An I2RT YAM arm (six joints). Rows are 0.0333 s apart.
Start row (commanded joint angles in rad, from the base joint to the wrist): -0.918 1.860 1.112 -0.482 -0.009 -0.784
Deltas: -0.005 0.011 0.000 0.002 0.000 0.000; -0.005 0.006 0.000 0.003 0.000 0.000; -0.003 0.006 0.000 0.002 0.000 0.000; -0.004 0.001 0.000 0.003 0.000 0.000; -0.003 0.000 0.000 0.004 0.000 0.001; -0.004 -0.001 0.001 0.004 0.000 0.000; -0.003 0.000 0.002 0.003 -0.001 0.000; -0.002 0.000 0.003 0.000 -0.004 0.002; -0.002 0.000 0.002 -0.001 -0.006 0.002; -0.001 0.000 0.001 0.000 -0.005 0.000; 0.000 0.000 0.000 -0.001 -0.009 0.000; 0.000 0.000 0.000 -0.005 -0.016 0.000; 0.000 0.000 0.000 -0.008 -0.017 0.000; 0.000 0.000 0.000 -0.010 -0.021 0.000; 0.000 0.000 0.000 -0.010 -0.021 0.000; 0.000 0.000 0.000 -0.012 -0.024 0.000; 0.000 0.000 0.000 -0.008 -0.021 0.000
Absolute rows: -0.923 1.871 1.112 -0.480 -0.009 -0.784; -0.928 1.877 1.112 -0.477 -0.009 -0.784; -0.931 1.883 1.112 -0.475 -0.009 -0.784; -0.935 1.884 1.112 -0.472 -0.009 -0.784; -0.938 1.884 1.112 -0.468 -0.009 -0.783; -0.942 1.883 1.113 -0.464 -0.009 -0.783; -0.945 1.883 1.115 -0.461 -0.010 -0.783; -0.947 1.883 1.118 -0.461 -0.014 -0.781; -0.949 1.883 1.120 -0.462 -0.020 -0.779; -0.950 1.883 1.121 -0.462 -0.025 -0.779; -0.950 1.883 1.121 -0.463 -0.034 -0.779; -0.950 1.883 1.121 -0.468 -0.050 -0.779; -0.950 1.883 1.121 -0.476 -0.067 -0.779; -0.950 1.883 1.121 -0.486 -0.088 -0.779; -0.950 1.883 1.121 -0.496 -0.109 -0.779; -0.950 1.883 1.121 -0.508 -0.133 -0.779; -0.950 1.883 1.121 -0.516 -0.154 -0.779
